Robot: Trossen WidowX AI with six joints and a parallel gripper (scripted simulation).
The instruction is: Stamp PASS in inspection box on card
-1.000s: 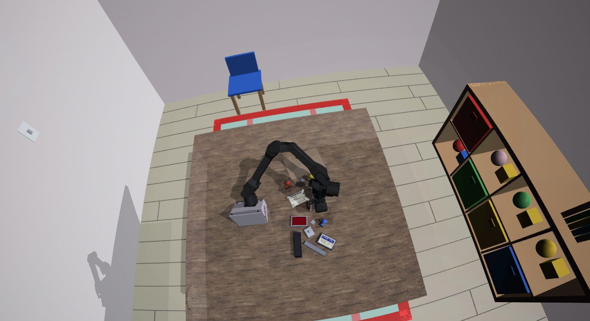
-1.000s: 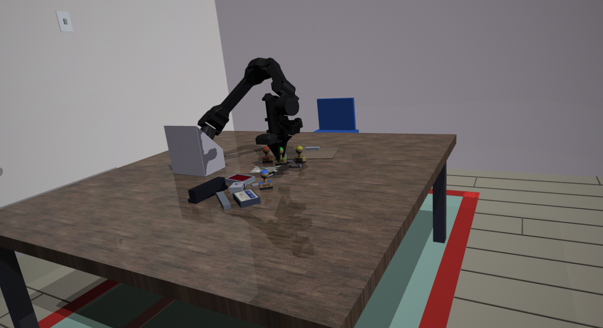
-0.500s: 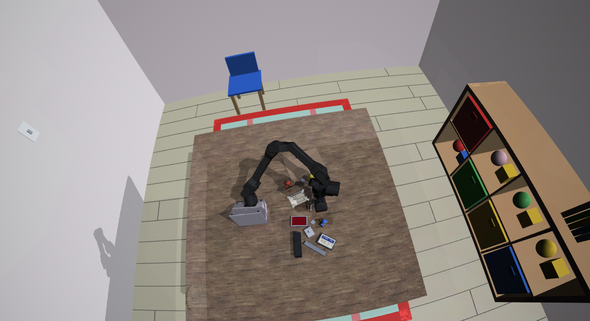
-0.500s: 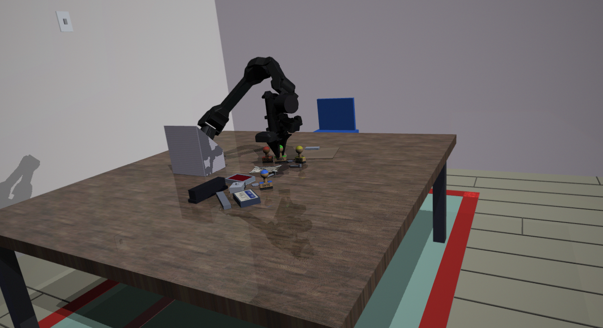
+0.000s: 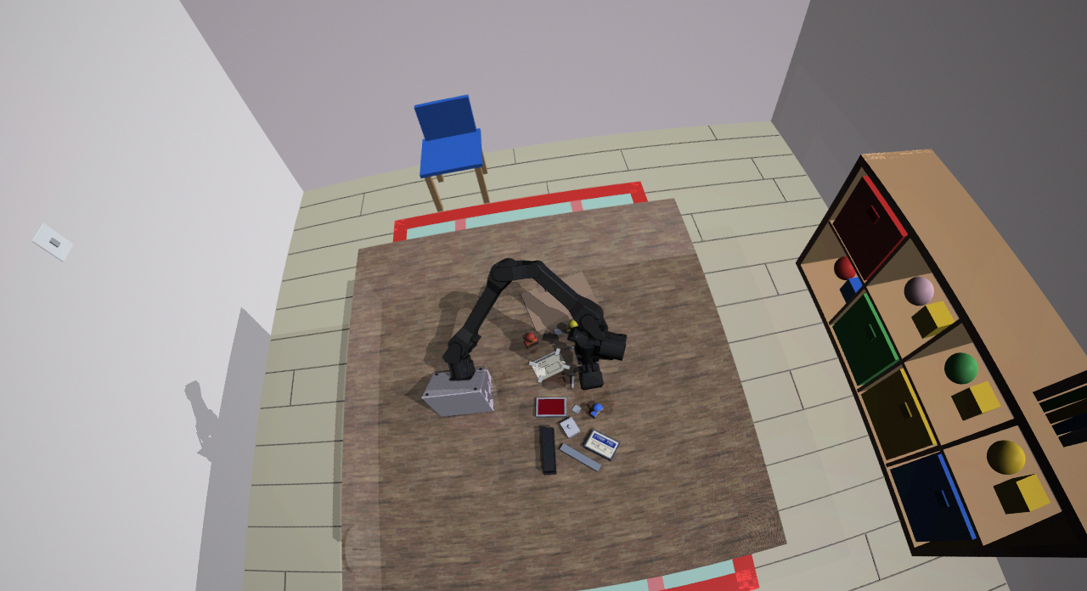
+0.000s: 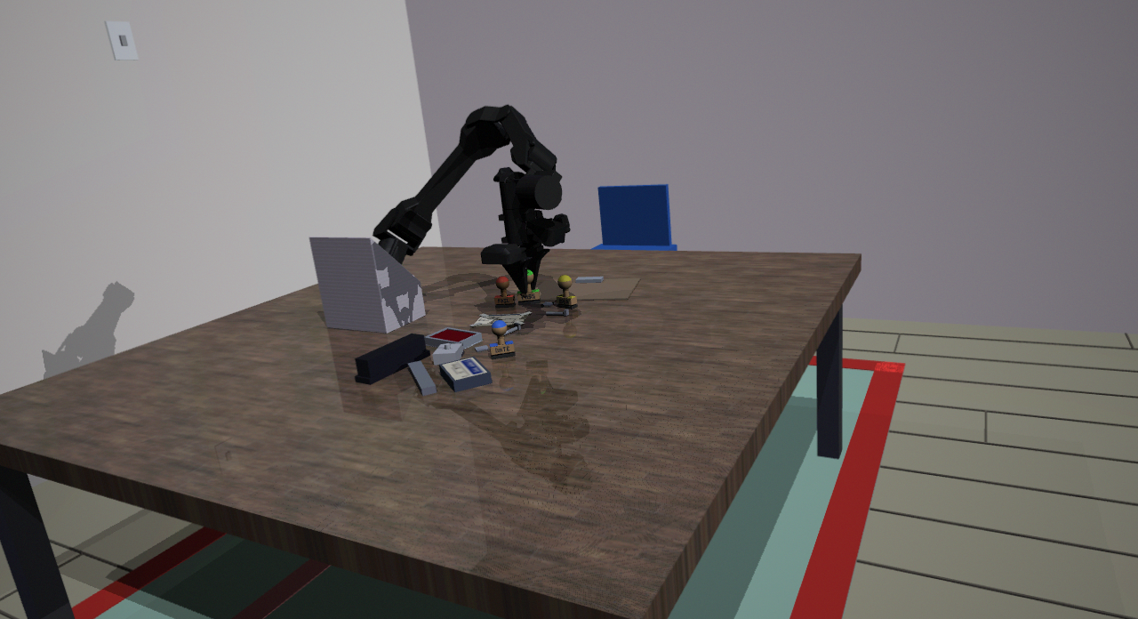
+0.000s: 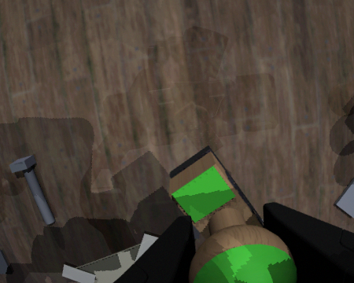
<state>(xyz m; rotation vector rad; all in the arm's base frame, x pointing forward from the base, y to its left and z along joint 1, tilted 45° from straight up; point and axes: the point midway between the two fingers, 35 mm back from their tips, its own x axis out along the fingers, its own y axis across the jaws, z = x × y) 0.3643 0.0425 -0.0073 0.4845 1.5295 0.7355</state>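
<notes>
My gripper tip is 11 cm past the red ink pad, 10 cm to the left of it and 8 cm above it. Also, from my gripper tip: white inspection card: 12 cm behind, 8 cm below, 4 cm to the left; green-knobbed PASS stamp: right at my gripper tip; blue-knob stamp: 12 cm to the right, 6 cm below, 3 cm ahead.
</notes>
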